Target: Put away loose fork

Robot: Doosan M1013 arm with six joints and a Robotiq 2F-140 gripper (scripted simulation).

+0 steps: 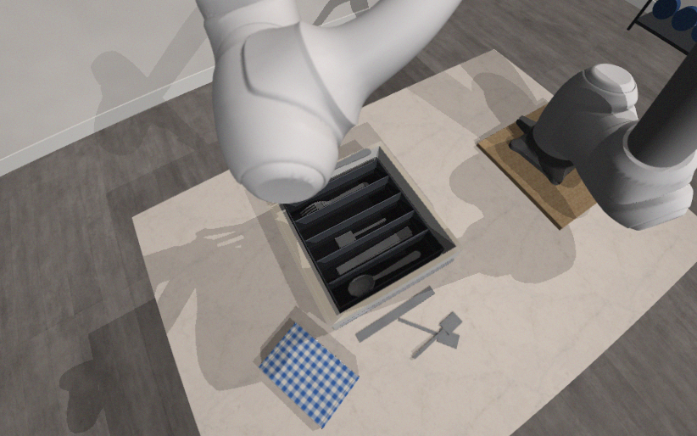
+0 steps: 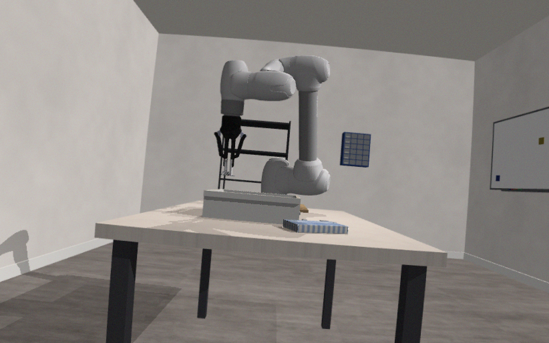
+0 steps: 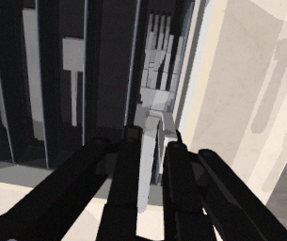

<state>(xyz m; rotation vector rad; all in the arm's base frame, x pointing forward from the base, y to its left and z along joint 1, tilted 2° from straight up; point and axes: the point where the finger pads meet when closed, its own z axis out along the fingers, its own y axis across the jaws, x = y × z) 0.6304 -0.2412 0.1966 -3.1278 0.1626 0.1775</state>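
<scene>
Now: hand 20 mm past the cutlery tray, 120 mm to the right of it and 140 mm above it.
</scene>
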